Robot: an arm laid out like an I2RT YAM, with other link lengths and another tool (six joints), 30 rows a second.
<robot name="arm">
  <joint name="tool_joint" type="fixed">
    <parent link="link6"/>
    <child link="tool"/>
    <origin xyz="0.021 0.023 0.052" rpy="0.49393 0 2.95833"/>
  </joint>
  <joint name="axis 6" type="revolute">
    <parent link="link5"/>
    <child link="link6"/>
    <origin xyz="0 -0.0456 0.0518" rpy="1.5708 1.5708 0"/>
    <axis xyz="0 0 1"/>
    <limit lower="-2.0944" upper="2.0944"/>
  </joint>
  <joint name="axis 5" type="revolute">
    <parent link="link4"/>
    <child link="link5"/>
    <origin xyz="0.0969 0.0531 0.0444" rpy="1.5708 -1.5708 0"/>
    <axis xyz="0 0 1"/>
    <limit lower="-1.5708" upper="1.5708"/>
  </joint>
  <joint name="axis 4" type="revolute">
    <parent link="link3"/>
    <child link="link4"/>
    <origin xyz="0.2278 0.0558 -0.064"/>
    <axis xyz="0 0 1"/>
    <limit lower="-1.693" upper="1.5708"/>
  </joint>
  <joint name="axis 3" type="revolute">
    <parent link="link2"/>
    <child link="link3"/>
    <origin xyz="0 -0.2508 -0.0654" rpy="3.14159 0 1.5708"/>
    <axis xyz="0 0 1"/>
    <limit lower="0" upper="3.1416"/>
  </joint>
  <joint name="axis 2" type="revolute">
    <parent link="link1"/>
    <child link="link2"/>
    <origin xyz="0.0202 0.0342 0.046" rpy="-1.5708 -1.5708 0"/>
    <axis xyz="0 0 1"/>
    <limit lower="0" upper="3.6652"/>
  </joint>
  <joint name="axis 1" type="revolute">
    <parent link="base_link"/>
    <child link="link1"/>
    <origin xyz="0 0 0.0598"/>
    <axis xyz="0 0 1"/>
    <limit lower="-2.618" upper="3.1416"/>
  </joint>
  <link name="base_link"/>
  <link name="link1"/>
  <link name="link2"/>
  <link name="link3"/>
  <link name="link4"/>
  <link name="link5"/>
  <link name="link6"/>
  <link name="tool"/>
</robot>
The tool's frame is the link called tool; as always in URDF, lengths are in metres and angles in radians.
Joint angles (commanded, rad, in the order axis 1, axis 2, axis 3, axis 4, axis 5, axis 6), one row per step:
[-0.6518, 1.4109, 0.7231, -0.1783, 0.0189, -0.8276]
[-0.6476, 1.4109, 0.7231, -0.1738, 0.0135, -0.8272]
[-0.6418, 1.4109, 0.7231, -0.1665, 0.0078, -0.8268]
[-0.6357, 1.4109, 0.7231, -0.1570, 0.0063, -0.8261]
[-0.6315, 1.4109, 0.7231, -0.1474, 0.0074, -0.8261]
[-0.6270, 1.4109, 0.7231, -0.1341, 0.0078, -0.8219]
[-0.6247, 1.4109, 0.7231, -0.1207, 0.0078, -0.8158]
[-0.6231, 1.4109, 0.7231, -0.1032, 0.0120, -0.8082]
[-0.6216, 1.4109, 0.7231, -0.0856, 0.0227, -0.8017]
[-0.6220, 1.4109, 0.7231, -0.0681, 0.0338, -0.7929]
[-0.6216, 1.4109, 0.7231, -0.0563, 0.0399, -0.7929]
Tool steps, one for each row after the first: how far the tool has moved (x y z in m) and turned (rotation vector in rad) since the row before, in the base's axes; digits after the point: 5 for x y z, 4 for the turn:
[0.00169, 0.00117, 0.00067, 0.0008, -0.0062, 0.0074]
[0.00232, 0.00143, 0.00110, -0.0007, -0.0086, 0.0092]
[0.00234, 0.00104, 0.00145, -0.0044, -0.0086, 0.0066]
[0.00179, 0.00035, 0.00148, -0.0063, -0.0073, 0.0035]
[0.00217, 0.00014, 0.00207, -0.0058, -0.0123, 0.0011]
[0.00168, -0.00046, 0.00210, -0.0045, -0.0133, -0.0021]
[0.00162, -0.00127, 0.00278, -0.0084, -0.0156, -0.0068]
[0.00121, -0.00175, 0.00285, -0.0127, -0.0127, -0.0107]
[0.00067, -0.00232, 0.00288, -0.0114, -0.0136, -0.0145]
[0.00077, -0.00111, 0.00196, -0.0103, -0.0072, -0.0041]

